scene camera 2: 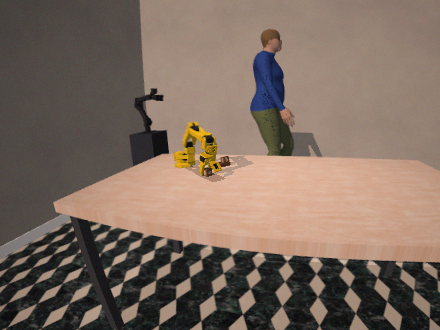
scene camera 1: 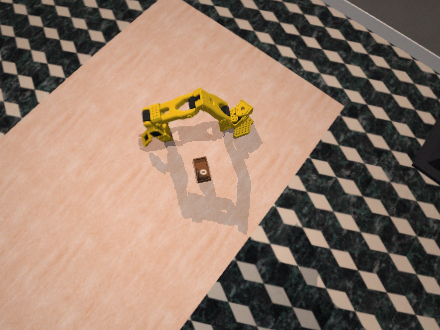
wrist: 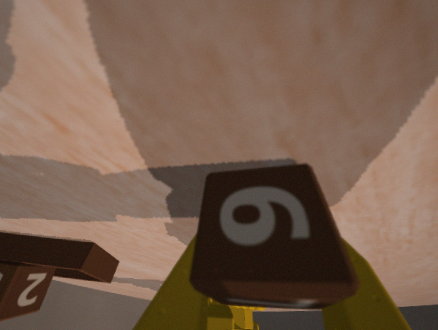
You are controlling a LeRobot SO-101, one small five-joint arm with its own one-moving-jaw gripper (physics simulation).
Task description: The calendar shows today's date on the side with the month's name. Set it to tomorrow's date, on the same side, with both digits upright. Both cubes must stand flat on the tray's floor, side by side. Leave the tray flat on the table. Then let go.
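Places are measured from the arm's base along level axes (x ahead, y up, z right), in centimetres.
Pixels of known places: hand at its tool point: [scene camera 2: 208,172] [scene camera 1: 171,138] [wrist: 221,227]; arm's base at its link origin: [scene camera 2: 188,165] [scene camera 1: 232,127].
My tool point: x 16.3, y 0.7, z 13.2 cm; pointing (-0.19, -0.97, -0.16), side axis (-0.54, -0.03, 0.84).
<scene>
Ahead of a thing's pixels: the offset from my tool point to its middle. Level surfaces: height alone.
A dark brown cube {dx +0.4, dy +0.9, dz +1.9 cm} [scene camera 2: 207,172] [wrist: 265,225] is between the two jaws of my gripper [scene camera 1: 153,136] [scene camera 2: 210,169] [wrist: 274,250], which press on its two sides. The face toward the wrist camera bears a grey 6-shaped digit, turned sideways; its other faces are hidden or too small to read. In scene view 1 the jaws hide this cube. The brown tray [scene camera 1: 201,163] [wrist: 55,251] lies on the table to one side of the gripper. A second cube {dx +3.2, dy +2.2, dz -16.0 cm} [scene camera 1: 203,172] [wrist: 34,292] is in one end of the tray, with a ring-like 0 on top; a 2 shows on a side in the wrist view.
The yellow arm [scene camera 1: 200,97] [scene camera 2: 200,134] arches over the wooden table {dy -0.7 cm} [scene camera 1: 100,200] [scene camera 2: 300,200] from its base [scene camera 1: 242,120] [scene camera 2: 184,159]. Its shadow falls around the tray. A person [scene camera 2: 270,90] stands behind the table, and a black arm on a dark stand [scene camera 2: 149,145] is at the back left.
</scene>
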